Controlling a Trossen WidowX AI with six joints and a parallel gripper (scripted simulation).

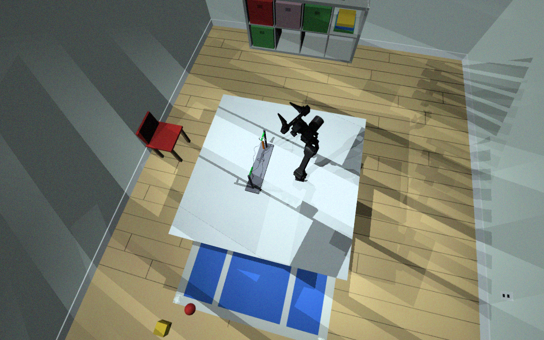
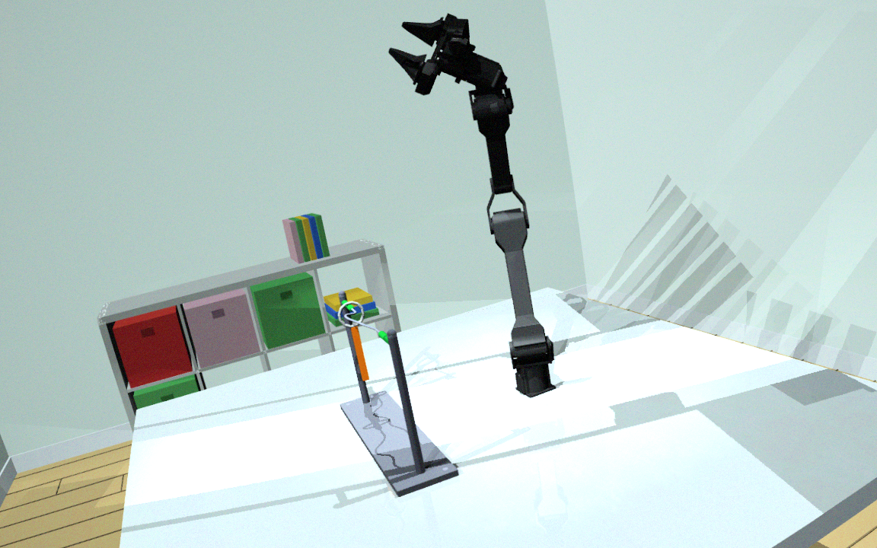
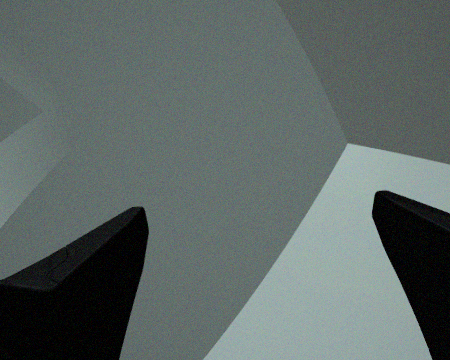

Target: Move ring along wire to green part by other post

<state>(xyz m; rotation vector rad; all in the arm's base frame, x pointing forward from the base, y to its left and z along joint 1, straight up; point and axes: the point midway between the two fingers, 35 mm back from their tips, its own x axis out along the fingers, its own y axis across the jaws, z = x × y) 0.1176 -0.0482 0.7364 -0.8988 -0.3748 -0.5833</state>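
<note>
Right now the rig is 620 mm below my gripper tip, 180 mm ahead of it and 50 mm to the left of it.
</note>
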